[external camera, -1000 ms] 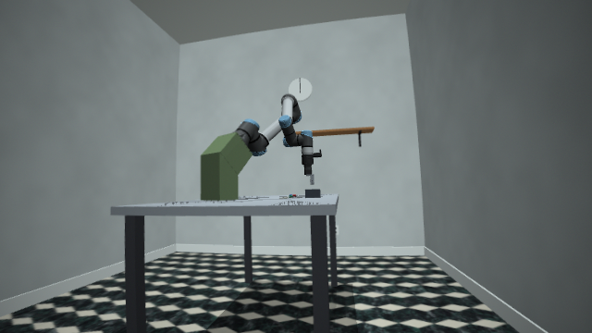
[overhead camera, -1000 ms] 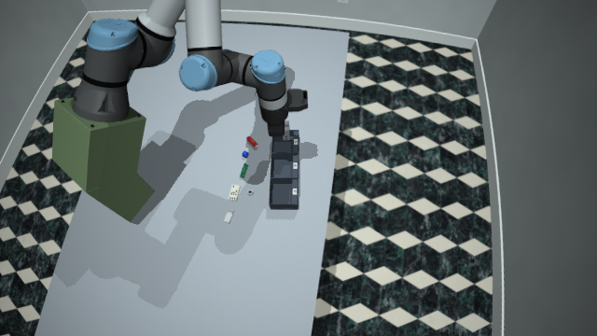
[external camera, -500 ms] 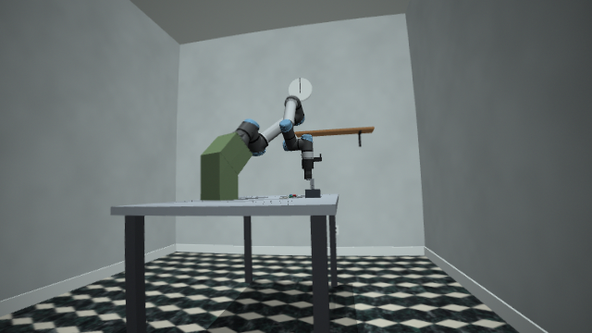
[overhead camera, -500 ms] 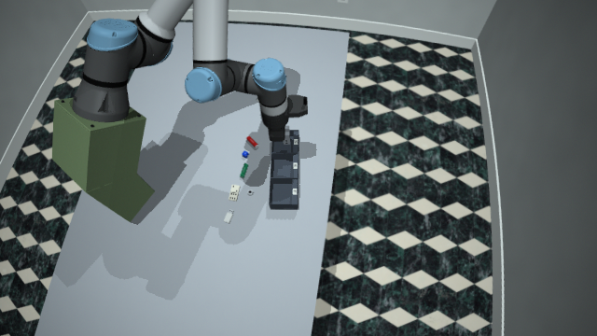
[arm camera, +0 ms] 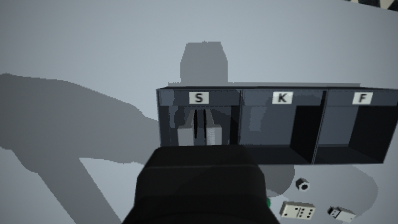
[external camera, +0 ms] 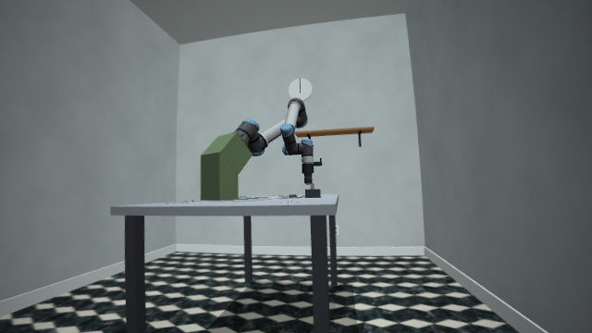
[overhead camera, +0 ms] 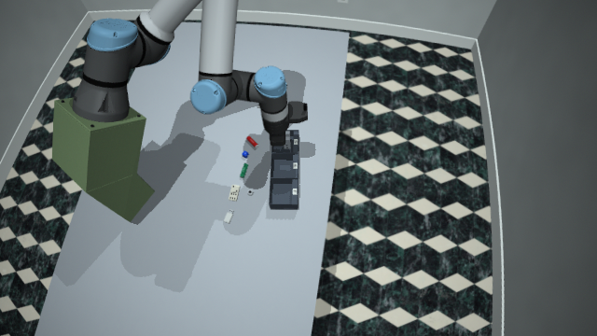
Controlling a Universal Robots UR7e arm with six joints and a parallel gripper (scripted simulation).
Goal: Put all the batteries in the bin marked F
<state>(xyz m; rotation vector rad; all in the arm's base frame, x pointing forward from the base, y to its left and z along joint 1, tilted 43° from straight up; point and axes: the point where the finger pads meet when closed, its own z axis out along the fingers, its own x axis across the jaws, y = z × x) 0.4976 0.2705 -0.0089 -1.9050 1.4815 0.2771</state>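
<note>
My gripper is now 12 cm to the left of the green battery, 10 cm past it and 3 cm above it. The rest, counted from my hand: dark bin 8 cm to the right, 2 cm ahead, 1 cm below; red battery 12 cm behind, 3 cm below, 2 cm to the right; blue die 12 cm behind, 7 cm to the right, 3 cm below.
</note>
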